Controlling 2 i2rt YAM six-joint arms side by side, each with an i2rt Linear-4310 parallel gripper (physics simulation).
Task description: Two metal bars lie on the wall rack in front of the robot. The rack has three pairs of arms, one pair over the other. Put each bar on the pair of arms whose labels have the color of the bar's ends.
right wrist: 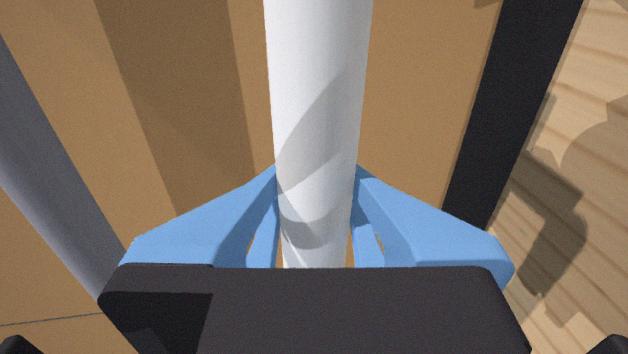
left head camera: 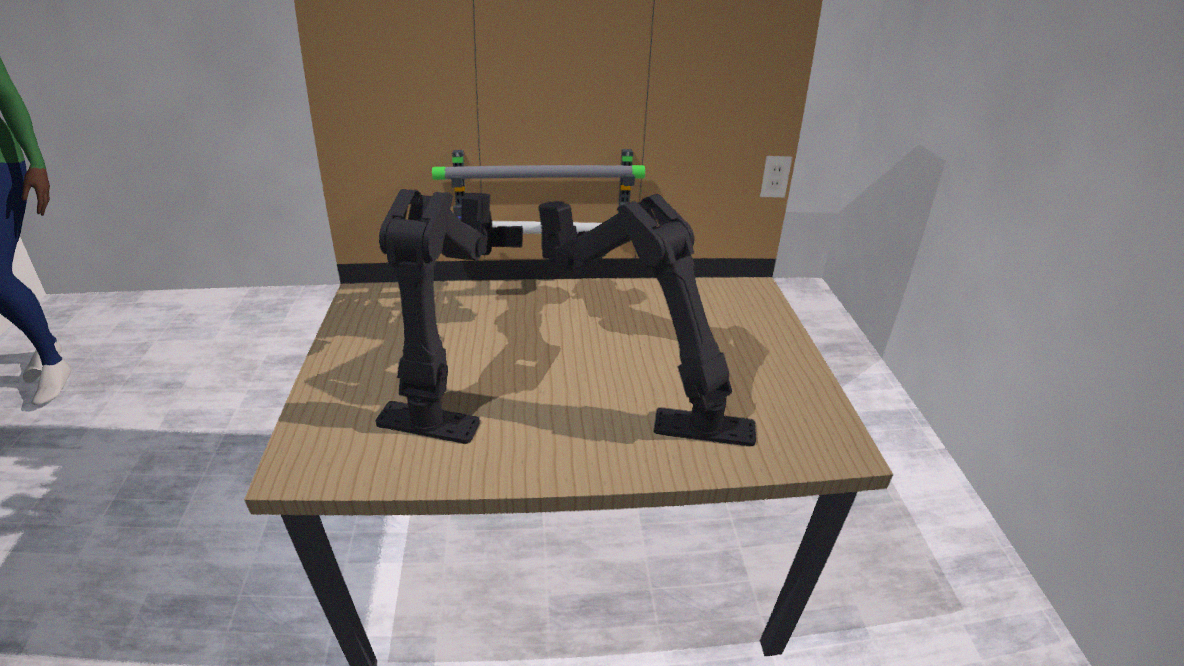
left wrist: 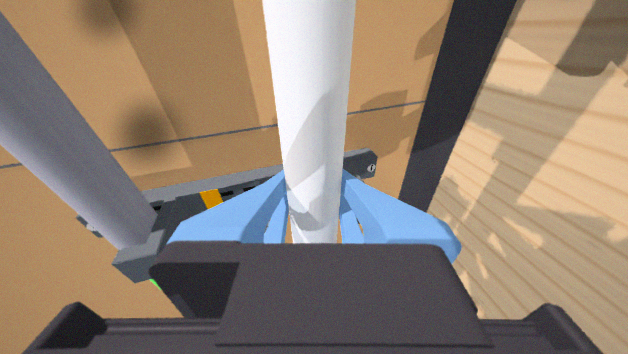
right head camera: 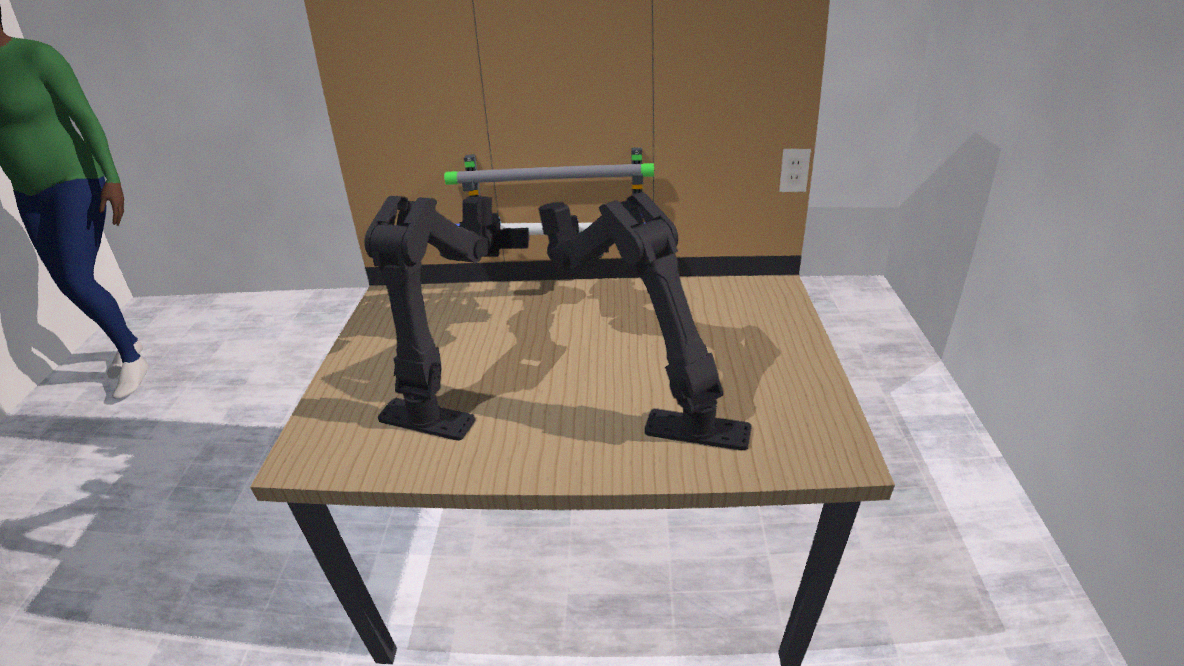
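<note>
A grey bar with green ends lies across the top pair of arms of the wall rack, by the green labels. Orange labels sit below it. A white bar runs level below the grey bar. My left gripper and my right gripper are both shut on it. Its ends and the lowest arms are mostly hidden, so whether it touches the rack is unclear.
The wooden table carries both arm bases. A brown wall panel with a black strip along its foot stands behind the rack. A person stands at the far left.
</note>
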